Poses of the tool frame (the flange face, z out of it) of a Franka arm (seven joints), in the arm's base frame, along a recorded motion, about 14 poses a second.
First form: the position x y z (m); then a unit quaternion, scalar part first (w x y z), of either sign.
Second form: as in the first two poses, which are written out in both.
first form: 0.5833 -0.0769 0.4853 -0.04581 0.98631 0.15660 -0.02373
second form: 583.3 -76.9 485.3 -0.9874 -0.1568 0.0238 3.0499
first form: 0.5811 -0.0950 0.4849 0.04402 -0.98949 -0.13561 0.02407
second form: 581.1 -95.0 484.9 -0.9905 -0.1357 0.0241 3.0535
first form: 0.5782 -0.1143 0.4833 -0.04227 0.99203 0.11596 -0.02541
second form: 578.2 -114.3 483.3 -0.9929 -0.1161 0.0254 3.0570
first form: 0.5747 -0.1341 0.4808 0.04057 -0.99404 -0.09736 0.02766
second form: 574.7 -134.1 480.8 -0.9949 -0.0974 0.0277 3.0604
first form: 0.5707 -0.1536 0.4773 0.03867 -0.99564 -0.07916 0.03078
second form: 570.7 -153.6 477.3 -0.9964 -0.0792 0.0308 3.0642
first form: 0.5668 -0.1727 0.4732 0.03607 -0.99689 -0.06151 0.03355
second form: 566.8 -172.7 473.2 -0.9975 -0.0616 0.0336 3.0694
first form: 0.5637 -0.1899 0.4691 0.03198 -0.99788 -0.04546 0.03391
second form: 563.7 -189.9 469.1 -0.9984 -0.0455 0.0339 3.0776
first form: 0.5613 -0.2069 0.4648 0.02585 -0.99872 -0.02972 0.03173
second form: 561.3 -206.9 464.8 -0.9991 -0.0297 0.0317 3.0899
